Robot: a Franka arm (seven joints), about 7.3 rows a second.
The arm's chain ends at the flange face. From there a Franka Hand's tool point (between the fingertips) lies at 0.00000 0.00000 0.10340 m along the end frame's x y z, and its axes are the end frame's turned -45 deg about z.
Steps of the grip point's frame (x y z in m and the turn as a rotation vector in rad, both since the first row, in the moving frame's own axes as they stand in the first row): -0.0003 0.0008 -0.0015 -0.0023 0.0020 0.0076; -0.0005 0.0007 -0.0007 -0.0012 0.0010 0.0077; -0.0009 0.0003 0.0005 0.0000 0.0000 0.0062; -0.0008 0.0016 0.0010 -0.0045 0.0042 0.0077; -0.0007 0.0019 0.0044 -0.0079 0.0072 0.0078; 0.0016 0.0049 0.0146 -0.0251 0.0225 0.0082; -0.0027 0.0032 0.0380 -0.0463 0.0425 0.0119; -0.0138 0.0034 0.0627 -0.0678 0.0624 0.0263; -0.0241 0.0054 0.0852 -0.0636 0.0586 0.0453
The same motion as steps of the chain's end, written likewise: 0.0000 0.0008 -0.0015 -0.0002 0.0030 0.0076; 0.0000 0.0008 -0.0007 -0.0001 0.0016 0.0077; -0.0004 0.0008 0.0005 0.0000 0.0000 0.0062; -0.0001 0.0017 0.0010 -0.0002 0.0062 0.0077; -0.0003 0.0018 0.0044 -0.0005 0.0107 0.0078; 0.0011 0.0021 0.0147 -0.0018 0.0337 0.0082; -0.0061 0.0039 0.0382 -0.0027 0.0628 0.0119; -0.0169 0.0116 0.0631 -0.0038 0.0921 0.0263; -0.0221 0.0203 0.0856 -0.0035 0.0864 0.0453
